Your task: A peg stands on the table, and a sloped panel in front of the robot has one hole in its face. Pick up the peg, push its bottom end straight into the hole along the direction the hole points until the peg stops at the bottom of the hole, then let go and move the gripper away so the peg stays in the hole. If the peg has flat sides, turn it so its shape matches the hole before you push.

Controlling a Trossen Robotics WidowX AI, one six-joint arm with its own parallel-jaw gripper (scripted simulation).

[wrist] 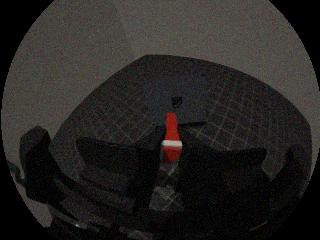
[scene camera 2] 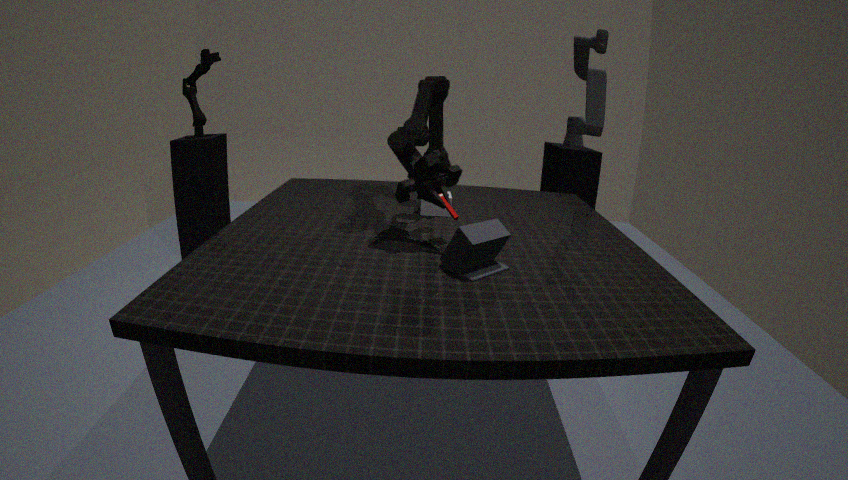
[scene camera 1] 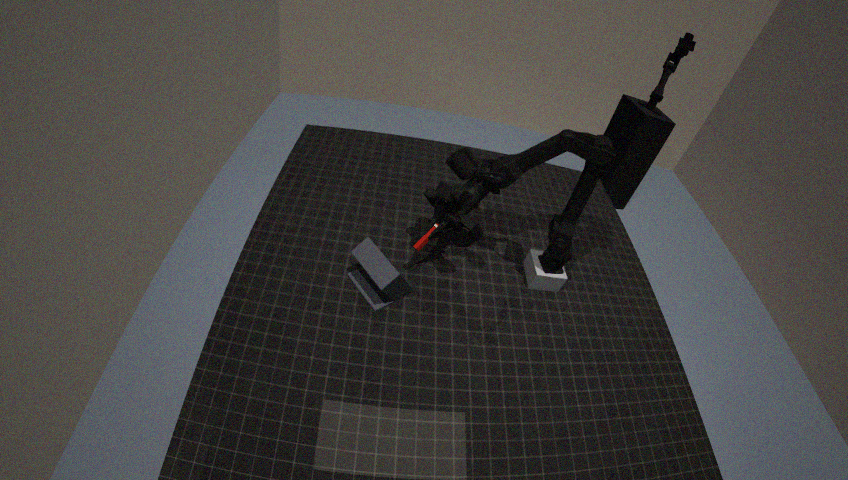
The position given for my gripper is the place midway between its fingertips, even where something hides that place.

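Note:
Sloped panel (scene camera 1: pixel 367 254) in sight. Peg (wrist: pixel 170 147) carried by my gripper (scene camera 1: pixel 427 237). Gripper visible too at (wrist: pixel 171 129) and (scene camera 2: pixel 447 206).

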